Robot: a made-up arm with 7 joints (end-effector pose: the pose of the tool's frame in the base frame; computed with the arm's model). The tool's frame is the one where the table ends. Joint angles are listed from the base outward.
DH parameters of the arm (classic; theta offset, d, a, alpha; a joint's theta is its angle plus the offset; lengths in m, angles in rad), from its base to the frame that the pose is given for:
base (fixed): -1.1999 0 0.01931 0
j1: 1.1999 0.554 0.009 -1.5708
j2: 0 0.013 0.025 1.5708
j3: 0 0.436 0.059 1.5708
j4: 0 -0.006 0.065 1.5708
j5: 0 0.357 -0.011 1.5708
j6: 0 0.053 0.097 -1.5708
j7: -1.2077 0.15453 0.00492 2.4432
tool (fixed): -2.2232 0.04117 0 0
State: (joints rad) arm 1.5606 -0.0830 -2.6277 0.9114 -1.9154 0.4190 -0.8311
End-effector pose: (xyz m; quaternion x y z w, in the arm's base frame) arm 0.2141 -0.4053 0.6689 -0.2221 -0.1145 0.3003 0.9205
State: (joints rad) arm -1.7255 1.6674 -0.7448 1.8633 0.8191 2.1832 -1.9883
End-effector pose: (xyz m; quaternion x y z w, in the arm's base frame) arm -0.2264 -0.4658 0.0785 0.5723 -0.2216 -0.7481 0.2524
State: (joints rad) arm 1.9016 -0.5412 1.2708 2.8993 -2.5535 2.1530 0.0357
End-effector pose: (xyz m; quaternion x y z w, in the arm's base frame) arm 0.1311 -0.2713 1.3310 0.5958 -0.5338 -0.3517 0.4861
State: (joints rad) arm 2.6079 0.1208 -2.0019 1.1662 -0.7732 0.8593 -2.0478
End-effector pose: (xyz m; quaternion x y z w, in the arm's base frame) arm 0.3852 0.3044 0.8273 -0.0638 -0.0290 0.8634 0.4996
